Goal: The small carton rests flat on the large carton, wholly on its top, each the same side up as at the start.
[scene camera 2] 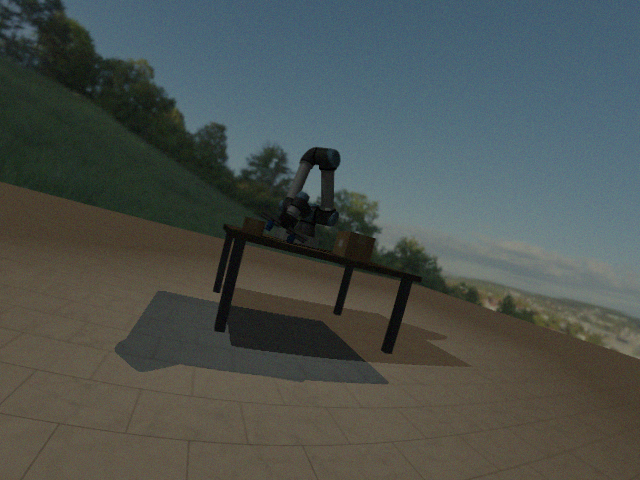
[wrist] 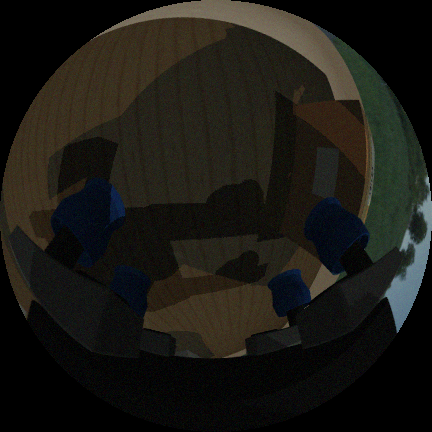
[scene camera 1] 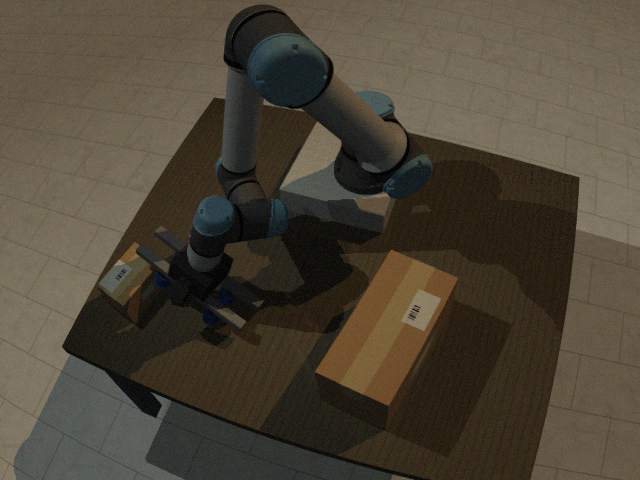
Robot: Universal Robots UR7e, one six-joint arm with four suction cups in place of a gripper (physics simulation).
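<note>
The small carton rests flat on the table at the far left in scene camera 1, its white label up. The large carton stands flat on the table to the right, its taped top bare with a white label; it does not show in the wrist view. My gripper, with blue suction cups, is open and holds nothing. It hangs low over the table, close beside the small carton on the side toward the large one. One cup is hidden in scene camera 1.
The wooden table carries both cartons and the arm. The arm's pale base block stands behind the gripper and the large carton. The table's left edge runs close to the small carton. Dark shadows of the arm cross the table top.
</note>
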